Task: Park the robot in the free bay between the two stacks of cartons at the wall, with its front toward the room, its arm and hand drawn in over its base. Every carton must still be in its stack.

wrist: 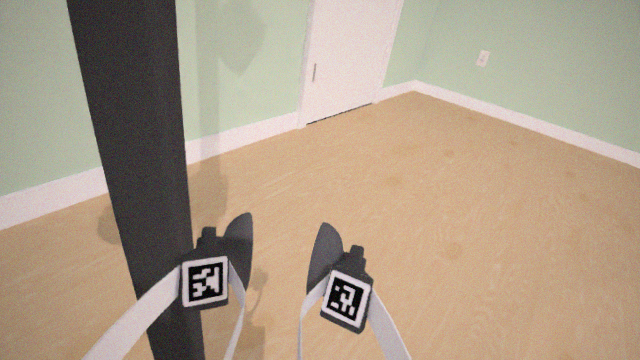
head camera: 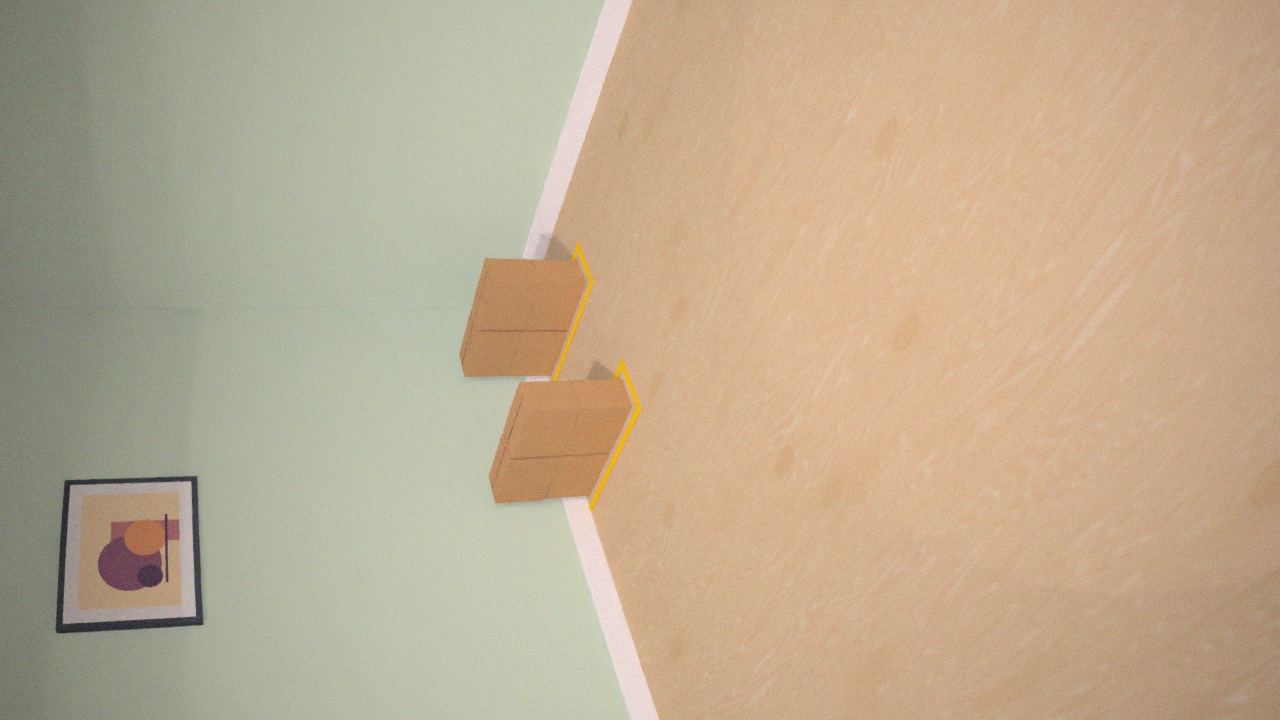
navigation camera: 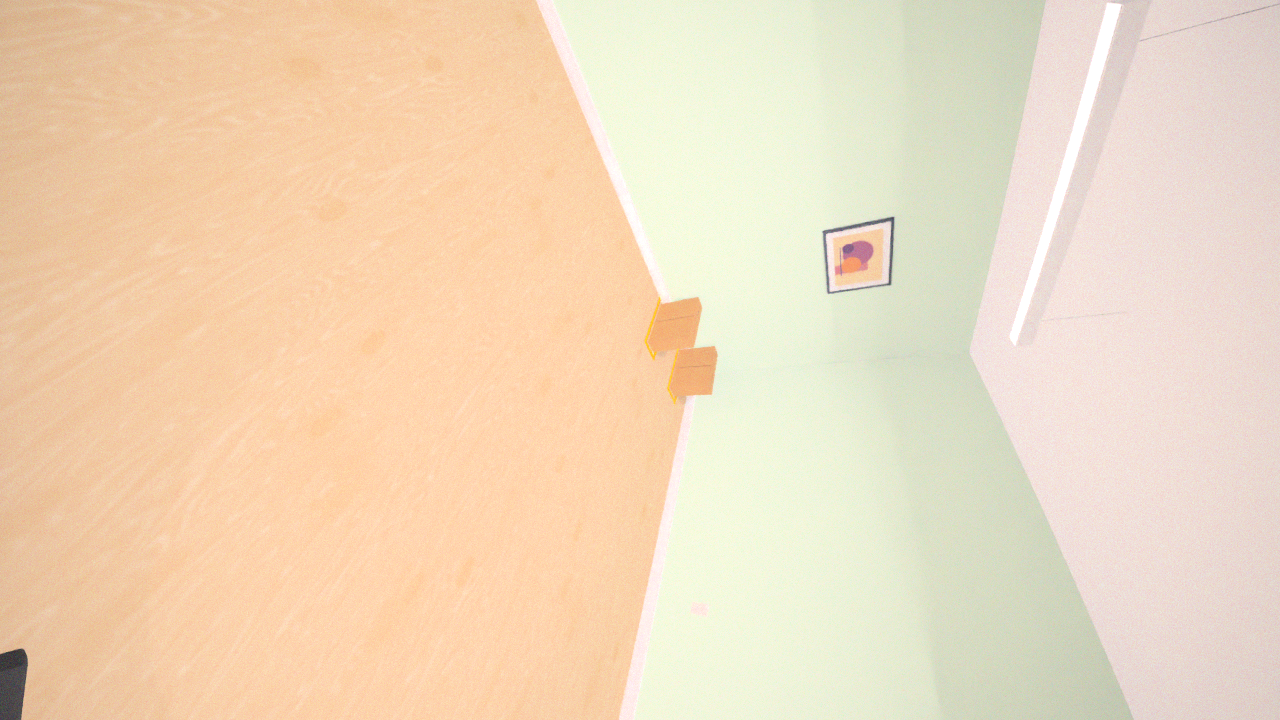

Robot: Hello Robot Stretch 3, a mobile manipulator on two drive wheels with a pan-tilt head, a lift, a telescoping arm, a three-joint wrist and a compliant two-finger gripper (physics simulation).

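Places are measured from the robot's base along level axes (x ahead, y left, z up), in millimetres.
Pixels of known places: gripper, between the fingertips: (wrist: 284,242).
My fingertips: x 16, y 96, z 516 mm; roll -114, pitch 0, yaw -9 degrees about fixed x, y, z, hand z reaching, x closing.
Behind a point stands the place of what it marks.
Two stacks of brown cartons stand against the green wall, in pictures turned on their side. The nearer stack (head camera: 568,438) @[x 2987, y 369, z 182 mm] (navigation camera: 675,325) @[x 2995, y 375, z 210 mm] looks larger; the farther stack (head camera: 523,317) @[x 3415, y -32, z 197 mm] (navigation camera: 695,370) @[x 3429, y -18, z 212 mm] is near the room corner. The cartons look squarely stacked in both. Yellow floor lines edge the foot of each stack. The bay between them shows as a narrow slit, seen at a slant; its floor is mostly hidden. My gripper (wrist: 284,242) @[x 16, y 96, z 516 mm] is open and empty, beside my dark mast (wrist: 135,150) @[x -66, y 116, z 560 mm] in the wrist view, far from the stacks.
A framed picture (head camera: 129,555) @[x 3184, y 717, z 1602 mm] (navigation camera: 858,255) @[x 3179, y 722, z 1604 mm] hangs on the wall on the nearer stack's side. A white door (wrist: 350,55) @[x 481, y 1760, z 356 mm] and a wall outlet (wrist: 483,58) @[x 1692, y 2279, z 402 mm] show in the wrist view. A dark part (navigation camera: 12,685) shows at the navigation view's lower left corner.
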